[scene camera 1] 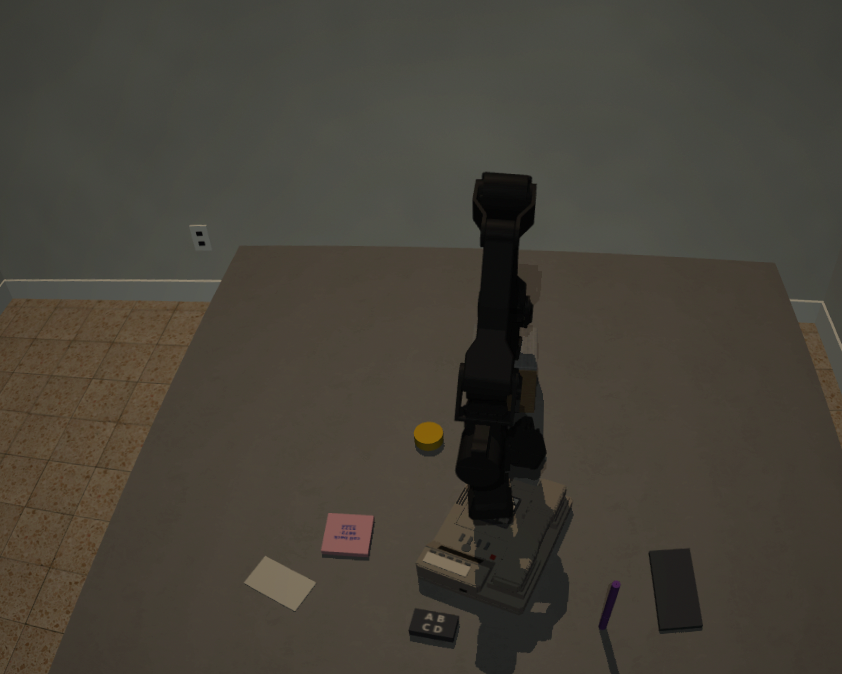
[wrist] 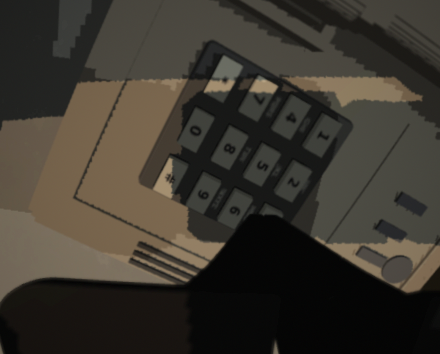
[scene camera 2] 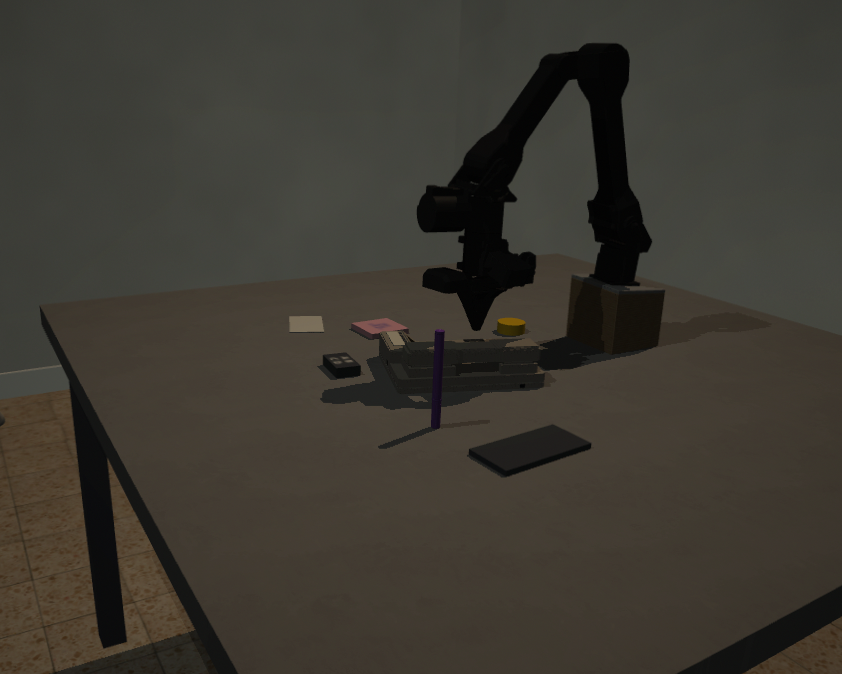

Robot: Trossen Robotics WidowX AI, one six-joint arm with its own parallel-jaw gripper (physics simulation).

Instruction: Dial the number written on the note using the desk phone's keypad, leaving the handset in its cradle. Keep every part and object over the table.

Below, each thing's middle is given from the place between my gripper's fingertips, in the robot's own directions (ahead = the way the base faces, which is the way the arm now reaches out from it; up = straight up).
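The keypad [wrist: 226, 113] is 3 cm below my hand, 1 cm behind it and 1 cm to the left of it. Counting from my hand again, I find the cream card [scene camera 1: 287, 587] 29 cm to the right, 18 cm ahead and 5 cm below, and going by their middles, it is the farthest from my hand of the things named here. The beige desk phone [scene camera 1: 462, 558] is 4 cm ahead of my hand, 3 cm below it and 2 cm to the left of it.
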